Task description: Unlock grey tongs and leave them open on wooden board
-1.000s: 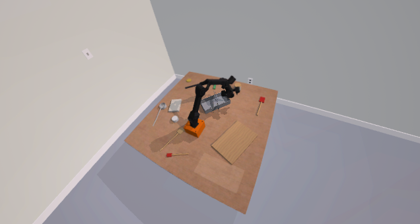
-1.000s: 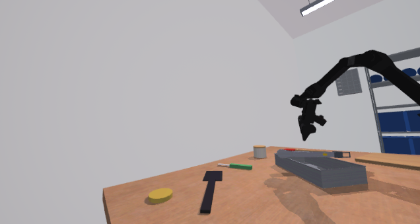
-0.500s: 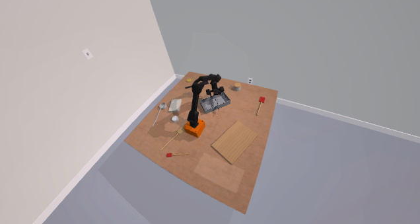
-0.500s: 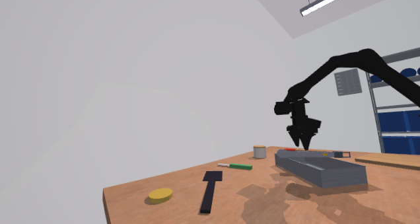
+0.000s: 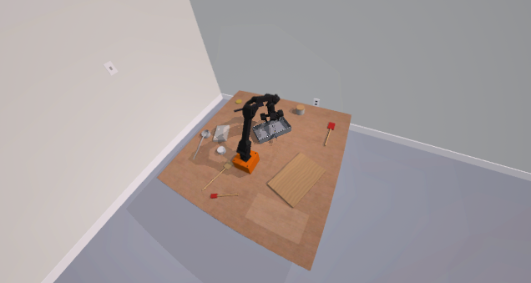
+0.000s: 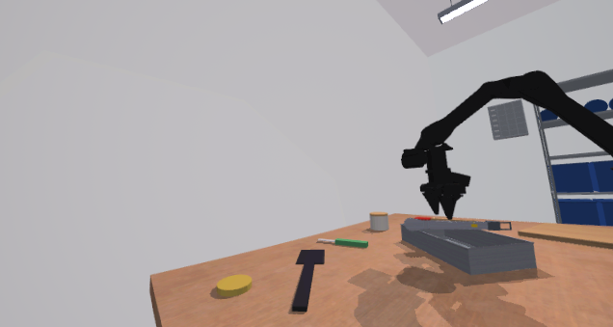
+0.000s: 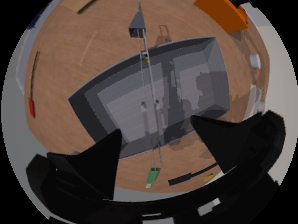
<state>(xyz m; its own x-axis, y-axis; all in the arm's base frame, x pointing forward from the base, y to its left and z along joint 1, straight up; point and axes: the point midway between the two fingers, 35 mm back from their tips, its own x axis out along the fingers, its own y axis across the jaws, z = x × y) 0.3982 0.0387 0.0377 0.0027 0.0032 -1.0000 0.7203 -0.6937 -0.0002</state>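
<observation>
My gripper tip is now 70 mm above the grey roasting tin and 20 mm past it. Also, from my gripper tip: black spatula: 400 mm to the left, 150 mm ahead, 90 mm below; jar: 320 mm ahead, 100 mm to the right, 60 mm below; green-handled tool: 260 mm ahead, 200 mm to the left, 90 mm below.
</observation>
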